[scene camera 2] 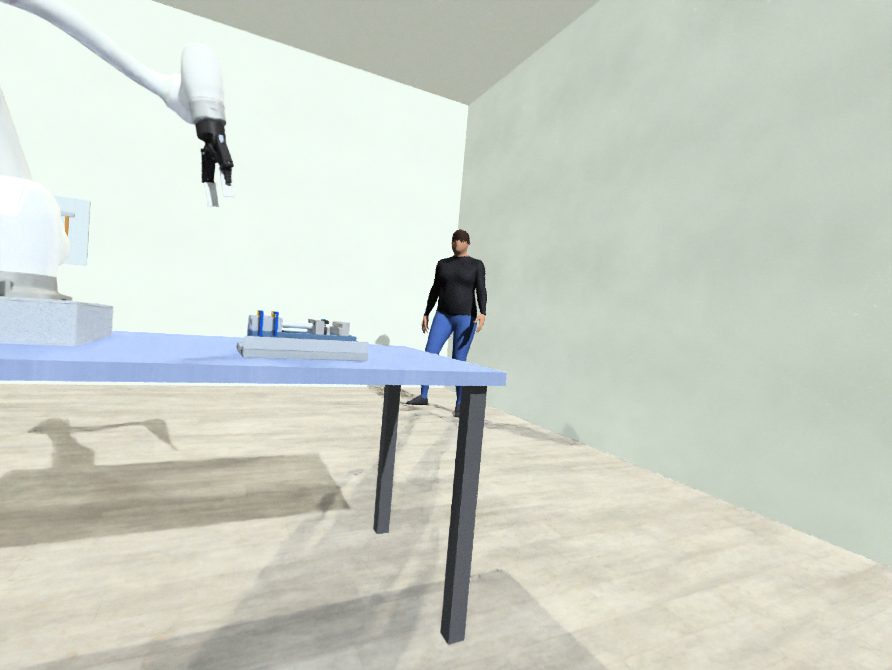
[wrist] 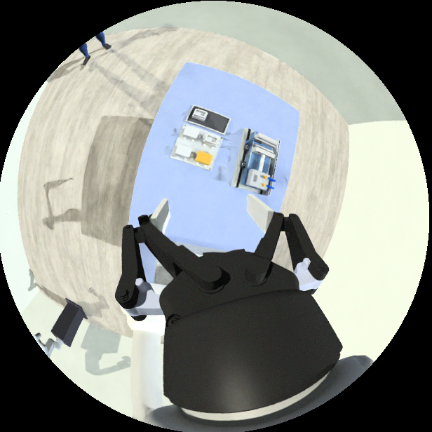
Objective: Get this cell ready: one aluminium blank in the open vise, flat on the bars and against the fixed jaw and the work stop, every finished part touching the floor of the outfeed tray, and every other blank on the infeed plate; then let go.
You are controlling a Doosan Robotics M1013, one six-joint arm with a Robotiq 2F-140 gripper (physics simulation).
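Places are measured from the arm's base along level axes (x up, y ahead, z left), in centimetres.
Where they show: gripper, fingertip midpoint: (scene camera 2: 221, 202); arm's base, origin of the base link: (scene camera 2: 11, 298).
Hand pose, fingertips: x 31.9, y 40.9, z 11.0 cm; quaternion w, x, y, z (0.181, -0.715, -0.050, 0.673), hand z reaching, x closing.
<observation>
Each offset is from my fingertips to the top centre of the thing. "spot": to the spot under its first point. Level surfaces: height alone.
My gripper (scene camera 2: 219, 193) (wrist: 208, 204) is open and empty, high above the table. In the wrist view the vise (wrist: 261, 162) stands right of the infeed plate (wrist: 214, 151); it also shows in the scene view (scene camera 2: 310, 334). I cannot tell whether a blank lies between its jaws. On the plate are a pale block (wrist: 191, 132) at the back left, a second pale block (wrist: 183, 151) at the front left, a pale part (wrist: 210, 139) with what looks like a pocket, and an orange block (wrist: 204, 158). A pocketed part (wrist: 199, 114) lies in the dark-floored outfeed tray (wrist: 216, 121), at its left end.
The blue table {dx -40.9 cm} (scene camera 2: 165, 349) (wrist: 200, 200) carries these things. A long grey body {dx -31.0, dy +21.8, dz -24.8 cm} (scene camera 2: 302, 349) stands in front of the vise in the scene view. Blue and orange pieces {spot: dx -32.9, dy +12.8, dz -29.3 cm} (scene camera 2: 268, 323) (wrist: 270, 183) stand at the vise's robot-side end. A person (scene camera 2: 459, 284) stands beyond the table.
</observation>
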